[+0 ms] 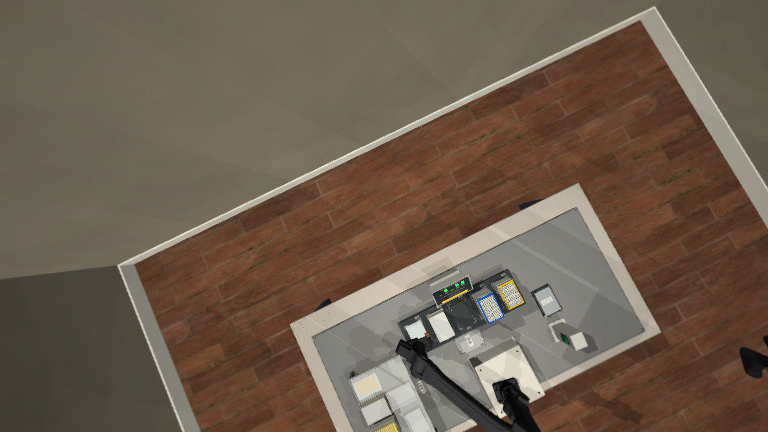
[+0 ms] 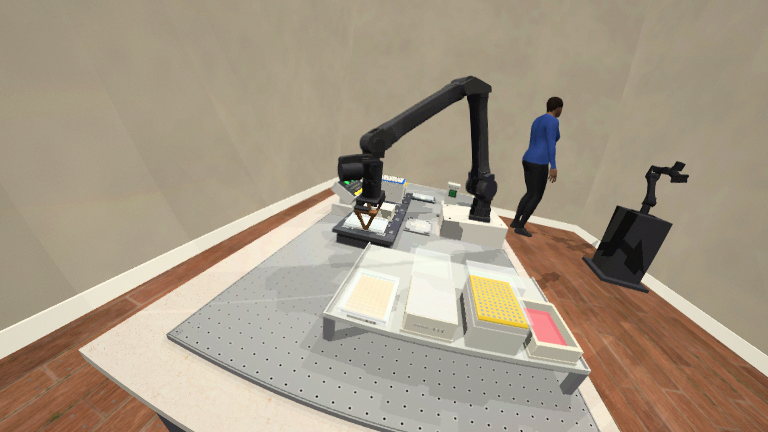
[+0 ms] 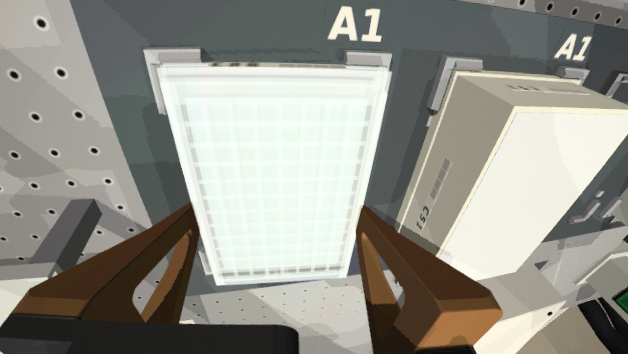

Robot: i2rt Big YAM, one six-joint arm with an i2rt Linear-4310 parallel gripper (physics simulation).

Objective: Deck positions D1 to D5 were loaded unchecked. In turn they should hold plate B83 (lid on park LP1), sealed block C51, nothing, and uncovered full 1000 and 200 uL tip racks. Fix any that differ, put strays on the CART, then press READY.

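Places are measured from the arm's base along level axes (x ahead, y up, z right), in metres.
Pixels of known places: gripper, between the fingertips: (image 1: 419, 336) (image 2: 369, 223) (image 3: 279, 212); arm's base, origin of its link: (image 1: 506, 389) (image 2: 479, 217).
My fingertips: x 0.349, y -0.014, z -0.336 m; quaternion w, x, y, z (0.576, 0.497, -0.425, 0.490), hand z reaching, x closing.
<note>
For each thing: its top centre in the pictures, then the offset to it from my fingertips. "spot": a spot on its surface instead.
- clear-lidded plate, centre of its top: (image 3: 283, 215) (image 2: 367, 219) (image 1: 418, 336) dx +0.008, dy +0.011, dz -0.001 m
- White-topped block C51, centre of its top: (image 3: 516, 217) (image 2: 377, 204) (image 1: 441, 326) dx +0.027, dy +0.028, dz +0.121 m
- blue-rimmed tip rack, centre of its top: (image 2: 391, 177) (image 1: 491, 308) dx +0.069, dy +0.088, dz +0.365 m
- yellow-rimmed tip rack, centre of its top: (image 1: 511, 294) dx +0.089, dy +0.050, dz +0.488 m
- peach-welled plate, centre of its top: (image 2: 372, 290) (image 1: 367, 386) dx -0.153, dy +0.011, dz -0.318 m
- white block, centre of its top: (image 2: 432, 294) (image 1: 376, 411) dx -0.260, dy +0.036, dz -0.301 m
- yellow rack, centre of its top: (image 2: 497, 293) dx -0.367, dy +0.065, dz -0.283 m
- pink trough, centre of its top: (image 2: 546, 321) dx -0.473, dy +0.026, dz -0.265 m
- console, a spot on its surface: (image 1: 452, 290) spot: dx +0.190, dy +0.057, dz +0.219 m
My gripper (image 1: 425, 338) (image 2: 366, 226) (image 3: 279, 212) is shut on a clear-lidded plate (image 1: 414, 328) (image 2: 357, 222) (image 3: 275, 165) at the first deck position, its fingers on the two long sides. The plate's far end is by the corner guides below an A1 mark; its label is unreadable. White-topped block C51 (image 1: 441, 325) (image 3: 540, 185) stands in the second position. The third position (image 1: 462, 314) holds no labware. A blue-rimmed tip rack (image 1: 489, 307) (image 2: 393, 185) and a yellow-rimmed tip rack (image 1: 510, 293) stand in the last two positions, uncovered as far as I can tell.
A raised tray (image 2: 386, 258) holds a peach-welled plate (image 2: 370, 297), a white block (image 2: 432, 303), a yellow rack (image 2: 496, 300) and a pink trough (image 2: 547, 326). A console (image 1: 452, 290) with green lights stands behind the deck. The arm's base box (image 2: 464, 220) is beside it.
</note>
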